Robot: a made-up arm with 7 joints. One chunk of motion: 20 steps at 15 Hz.
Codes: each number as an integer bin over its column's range. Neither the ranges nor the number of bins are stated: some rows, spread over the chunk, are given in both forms.
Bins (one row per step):
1: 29 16 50 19 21 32 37
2: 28 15 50 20 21 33 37
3: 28 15 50 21 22 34 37
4: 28 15 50 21 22 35 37
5: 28 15 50 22 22 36 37
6: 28 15 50 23 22 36 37
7: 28 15 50 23 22 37 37
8: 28 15 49 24 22 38 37
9: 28 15 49 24 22 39 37
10: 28 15 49 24 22 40 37
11: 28 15 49 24 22 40 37
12: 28 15 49 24 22 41 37
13: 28 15 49 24 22 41 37
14: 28 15 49 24 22 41 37
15: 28 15 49 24 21 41 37
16: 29 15 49 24 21 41 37
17: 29 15 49 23 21 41 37
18: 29 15 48 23 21 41 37
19: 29 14 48 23 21 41 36
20: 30 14 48 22 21 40 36
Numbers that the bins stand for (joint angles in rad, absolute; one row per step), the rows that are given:
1: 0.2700 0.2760 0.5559 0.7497 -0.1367 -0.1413 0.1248
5: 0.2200 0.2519 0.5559 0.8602 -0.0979 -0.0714 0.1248
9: 0.2200 0.2519 0.5256 0.9338 -0.0979 -0.0190 0.1248
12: 0.2200 0.2519 0.5256 0.9338 -0.0979 0.0159 0.1248
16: 0.2700 0.2519 0.5256 0.9338 -0.1367 0.0159 0.1248
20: 0.3200 0.2278 0.4952 0.8602 -0.1367 -0.0016 0.0857
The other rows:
2: 0.2200 0.2519 0.5559 0.7865 -0.1367 -0.1238 0.1248
3: 0.2200 0.2519 0.5559 0.8233 -0.0979 -0.1063 0.1248
4: 0.2200 0.2519 0.5559 0.8233 -0.0979 -0.0889 0.1248
6: 0.2200 0.2519 0.5559 0.8970 -0.0979 -0.0714 0.1248
7: 0.2200 0.2519 0.5559 0.8970 -0.0979 -0.0540 0.1248
8: 0.2200 0.2519 0.5256 0.9338 -0.0979 -0.0365 0.1248
10: 0.2200 0.2519 0.5256 0.9338 -0.0979 -0.0016 0.1248
11: 0.2200 0.2519 0.5256 0.9338 -0.0979 -0.0016 0.1248
13: 0.2200 0.2519 0.5256 0.9338 -0.0979 0.0159 0.1248
14: 0.2200 0.2519 0.5256 0.9338 -0.0979 0.0159 0.1248
15: 0.2200 0.2519 0.5256 0.9338 -0.1367 0.0159 0.1248
17: 0.2700 0.2519 0.5256 0.8970 -0.1367 0.0159 0.1248
18: 0.2700 0.2519 0.4952 0.8970 -0.1367 0.0159 0.1248
19: 0.2700 0.2278 0.4952 0.8970 -0.1367 0.0159 0.0857

